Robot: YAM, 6 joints.
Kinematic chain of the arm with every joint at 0, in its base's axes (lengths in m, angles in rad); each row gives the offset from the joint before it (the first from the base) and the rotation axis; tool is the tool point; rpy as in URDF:
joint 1: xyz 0 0 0.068 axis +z
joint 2: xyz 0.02 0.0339 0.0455 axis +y
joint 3: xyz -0.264 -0.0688 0 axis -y
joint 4: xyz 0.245 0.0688 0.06 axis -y
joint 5: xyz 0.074 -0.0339 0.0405 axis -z
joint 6: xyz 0.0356 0 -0.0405 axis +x
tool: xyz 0 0 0 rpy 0 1.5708 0
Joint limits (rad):
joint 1: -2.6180..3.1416
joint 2: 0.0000..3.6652
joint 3: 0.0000..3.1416
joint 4: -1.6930..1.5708
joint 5: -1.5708..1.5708
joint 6: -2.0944..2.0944
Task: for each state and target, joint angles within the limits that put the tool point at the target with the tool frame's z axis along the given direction. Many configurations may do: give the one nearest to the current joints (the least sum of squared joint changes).
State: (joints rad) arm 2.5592 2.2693 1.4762 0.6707 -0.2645 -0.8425
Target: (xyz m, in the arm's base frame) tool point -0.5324 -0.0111 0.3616 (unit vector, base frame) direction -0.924 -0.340 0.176
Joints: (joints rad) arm 3.1396 2.1982 2.0146 0.3720 -0.3488 -0.8425
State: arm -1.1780 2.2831 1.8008 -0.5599 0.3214 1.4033
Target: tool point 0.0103 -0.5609 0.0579 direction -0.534 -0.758 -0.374
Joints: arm -1.5159 2.6570 1.8688 0.3135 0.6124 1.4033
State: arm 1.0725 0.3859 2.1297 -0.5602 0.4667 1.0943
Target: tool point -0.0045 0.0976 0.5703 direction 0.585 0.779 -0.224
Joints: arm 1.9187 1.2526 2.3074 -1.4527 0.9542 1.0943
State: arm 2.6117 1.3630 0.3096 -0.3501 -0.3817 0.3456
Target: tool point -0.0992 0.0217 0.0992 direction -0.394 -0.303 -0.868
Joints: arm 2.7772 0.8284 0.1499 -0.6011 -0.4372 0.3456
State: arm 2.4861 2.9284 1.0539 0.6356 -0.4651 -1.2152
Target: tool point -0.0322 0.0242 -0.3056 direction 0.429 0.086 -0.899
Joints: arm 2.7227 3.6634 1.1151 0.5996 0.2559 -1.2152
